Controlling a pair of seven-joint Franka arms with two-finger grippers.
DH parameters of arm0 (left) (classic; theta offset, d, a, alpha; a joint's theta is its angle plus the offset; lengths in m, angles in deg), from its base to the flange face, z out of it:
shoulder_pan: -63.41 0.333 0 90
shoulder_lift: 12.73 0 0 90
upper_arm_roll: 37.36 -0.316 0.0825 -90
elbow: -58.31 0 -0.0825 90
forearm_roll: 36.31 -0.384 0 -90
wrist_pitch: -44.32 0 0.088 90
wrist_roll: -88.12 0.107 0 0
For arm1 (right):
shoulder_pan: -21.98 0.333 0 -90
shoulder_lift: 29.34 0 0 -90
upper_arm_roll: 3.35 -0.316 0.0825 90
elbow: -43.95 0 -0.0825 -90
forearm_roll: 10.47 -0.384 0 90
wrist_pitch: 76.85 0 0.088 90
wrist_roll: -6.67 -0.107 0 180
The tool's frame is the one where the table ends.
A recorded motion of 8 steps. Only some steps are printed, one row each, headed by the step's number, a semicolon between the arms.
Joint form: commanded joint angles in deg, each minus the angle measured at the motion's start. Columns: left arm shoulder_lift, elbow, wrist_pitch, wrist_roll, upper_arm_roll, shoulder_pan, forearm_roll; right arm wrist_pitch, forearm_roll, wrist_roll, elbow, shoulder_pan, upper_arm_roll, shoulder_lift.
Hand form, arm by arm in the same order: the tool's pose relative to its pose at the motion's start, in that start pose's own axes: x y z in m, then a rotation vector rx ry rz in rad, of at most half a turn. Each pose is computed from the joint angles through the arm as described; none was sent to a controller.
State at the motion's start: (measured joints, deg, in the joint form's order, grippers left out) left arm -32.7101 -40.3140 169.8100 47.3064 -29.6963 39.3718 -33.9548; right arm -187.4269 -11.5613 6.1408 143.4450 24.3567 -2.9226 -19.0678
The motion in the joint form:
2: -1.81 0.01 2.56 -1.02 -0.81 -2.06 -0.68; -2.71 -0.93 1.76 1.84 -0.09 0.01 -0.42
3: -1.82 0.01 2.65 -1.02 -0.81 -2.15 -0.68; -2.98 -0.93 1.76 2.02 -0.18 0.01 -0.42
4: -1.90 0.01 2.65 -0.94 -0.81 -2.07 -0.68; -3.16 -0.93 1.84 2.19 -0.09 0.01 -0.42
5: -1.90 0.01 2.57 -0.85 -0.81 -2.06 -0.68; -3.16 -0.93 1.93 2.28 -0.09 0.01 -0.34
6: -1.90 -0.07 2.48 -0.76 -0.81 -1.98 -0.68; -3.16 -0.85 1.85 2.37 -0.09 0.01 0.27
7: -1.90 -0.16 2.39 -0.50 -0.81 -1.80 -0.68; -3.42 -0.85 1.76 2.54 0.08 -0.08 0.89
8: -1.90 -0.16 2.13 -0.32 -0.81 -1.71 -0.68; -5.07 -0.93 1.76 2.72 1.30 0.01 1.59
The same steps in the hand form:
2: -0.0060 0.0122 0.0184 -0.0009 0.0142 0.0096; -0.0013 0.0003 0.0065 0.0146 0.0227 -0.0223
3: -0.0066 0.0130 0.0184 -0.0019 0.0150 0.0112; -0.0013 0.0013 0.0076 0.0145 0.0243 -0.0206
4: -0.0060 0.0123 0.0193 -0.0010 0.0141 0.0111; -0.0015 0.0004 0.0087 0.0145 0.0244 -0.0235
5: -0.0060 0.0121 0.0194 -0.0001 0.0131 0.0125; -0.0016 0.0004 0.0104 0.0145 0.0215 -0.0250
6: -0.0057 0.0110 0.0201 0.0020 0.0111 0.0126; -0.0007 0.0006 0.0177 0.0131 0.0092 -0.0238
7: -0.0047 0.0091 0.0208 0.0043 0.0092 0.0140; 0.0004 -0.0020 0.0254 0.0133 -0.0001 -0.0264
8: -0.0044 0.0080 0.0211 0.0074 0.0060 0.0156; 0.0037 -0.0143 0.0321 0.0143 0.0128 -0.0450

